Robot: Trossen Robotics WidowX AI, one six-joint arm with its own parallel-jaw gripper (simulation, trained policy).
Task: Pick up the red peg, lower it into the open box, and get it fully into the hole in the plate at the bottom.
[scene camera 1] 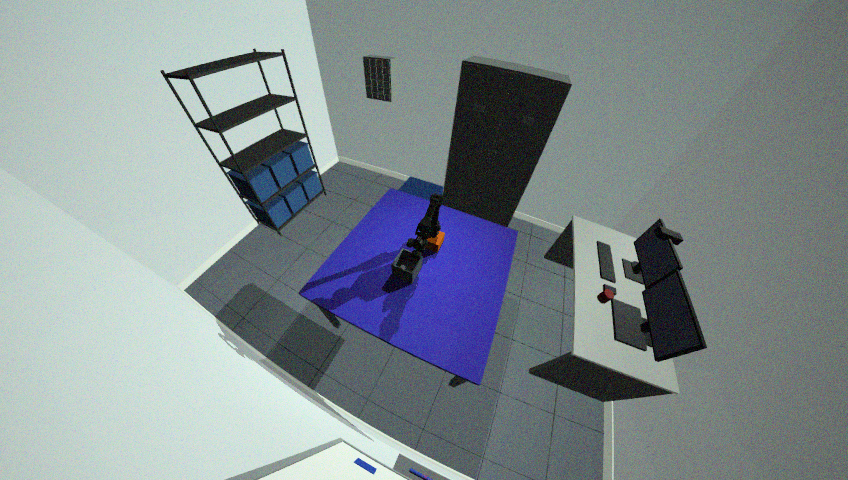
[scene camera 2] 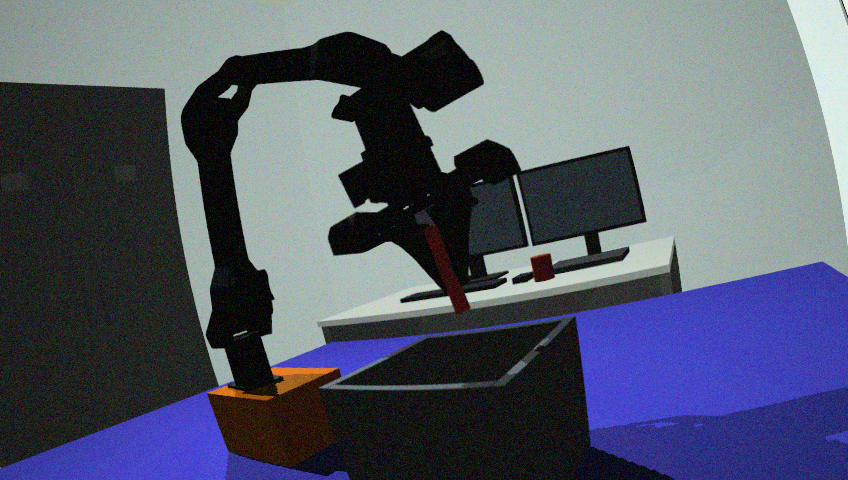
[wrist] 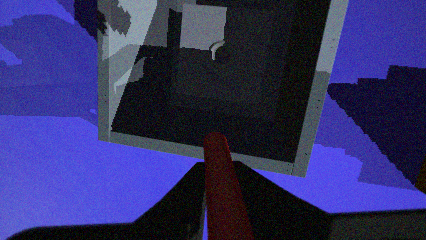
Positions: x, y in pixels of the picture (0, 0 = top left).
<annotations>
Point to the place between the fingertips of my gripper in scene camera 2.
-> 457, 288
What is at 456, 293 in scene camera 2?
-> A red peg.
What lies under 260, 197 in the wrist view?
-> My gripper.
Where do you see a grey box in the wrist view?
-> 137, 55
</annotations>
